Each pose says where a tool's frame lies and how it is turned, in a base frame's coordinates. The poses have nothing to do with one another.
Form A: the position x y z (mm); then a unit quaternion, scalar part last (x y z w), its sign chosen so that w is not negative.
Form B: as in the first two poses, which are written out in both.
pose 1, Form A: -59.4, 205.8, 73.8, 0.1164, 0.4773, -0.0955, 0.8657
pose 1, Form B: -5.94, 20.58, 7.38, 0.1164, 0.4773, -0.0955, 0.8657
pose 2, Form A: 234.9, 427.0, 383.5, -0.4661, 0.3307, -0.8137, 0.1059
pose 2, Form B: 23.49, 42.70, 38.35, -0.4661, 0.3307, -0.8137, 0.1059
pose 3, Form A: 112.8, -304.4, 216.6, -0.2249, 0.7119, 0.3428, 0.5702
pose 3, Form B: 11.28, -30.44, 21.66, -0.2249, 0.7119, 0.3428, 0.5702
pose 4, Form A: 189.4, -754.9, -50.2, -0.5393, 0.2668, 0.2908, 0.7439
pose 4, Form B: 18.94, -75.49, -5.02, -0.5393, 0.2668, 0.2908, 0.7439
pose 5, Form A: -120.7, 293.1, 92.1, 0.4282, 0.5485, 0.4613, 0.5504
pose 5, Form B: -12.07, 29.31, 9.21, 0.4282, 0.5485, 0.4613, 0.5504
